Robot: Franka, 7 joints.
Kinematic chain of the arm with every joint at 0, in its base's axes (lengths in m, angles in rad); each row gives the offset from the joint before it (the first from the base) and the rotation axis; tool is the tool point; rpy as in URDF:
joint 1: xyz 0 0 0.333 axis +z
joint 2: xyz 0 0 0 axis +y
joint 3: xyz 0 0 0.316 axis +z
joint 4: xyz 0.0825 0 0 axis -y
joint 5: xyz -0.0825 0 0.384 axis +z
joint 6: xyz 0 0 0 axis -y
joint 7: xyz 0.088 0 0 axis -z
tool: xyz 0 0 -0.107 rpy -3.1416 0 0
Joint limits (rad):
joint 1: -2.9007..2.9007
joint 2: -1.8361..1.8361
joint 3: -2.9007..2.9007
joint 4: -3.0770..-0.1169
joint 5: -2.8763..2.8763
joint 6: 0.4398..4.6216
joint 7: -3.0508..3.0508
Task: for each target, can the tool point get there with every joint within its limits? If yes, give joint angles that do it. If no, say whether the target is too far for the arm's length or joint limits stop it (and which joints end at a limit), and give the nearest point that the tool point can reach.
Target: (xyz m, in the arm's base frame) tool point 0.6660 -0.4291 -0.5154
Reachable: no: too far | nearest point 0.5043 -0.3249 -0.2561 | short by 0.323 m
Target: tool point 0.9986 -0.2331 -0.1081
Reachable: no: too far | nearest point 0.7674 -0.1791 -0.0060 | short by 0.258 m
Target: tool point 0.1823 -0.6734 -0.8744
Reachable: no: too far | nearest point 0.1252 -0.4625 -0.3234 | short by 0.593 m
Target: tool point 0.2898 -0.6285 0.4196
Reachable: yes | joints -1.1277 0.9628 -0.4355 -0.7189 1.2337 0.7687 1.8320
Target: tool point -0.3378 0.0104 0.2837
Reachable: yes | joints -1.0933 0.7908 -1.6680 -2.8366 1.8321 2.8491 -0.5160
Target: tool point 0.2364 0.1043 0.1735
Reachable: yes | joints -0.6180 0.7358 1.2792 -2.7506 -1.2825 0.9367 1.1264
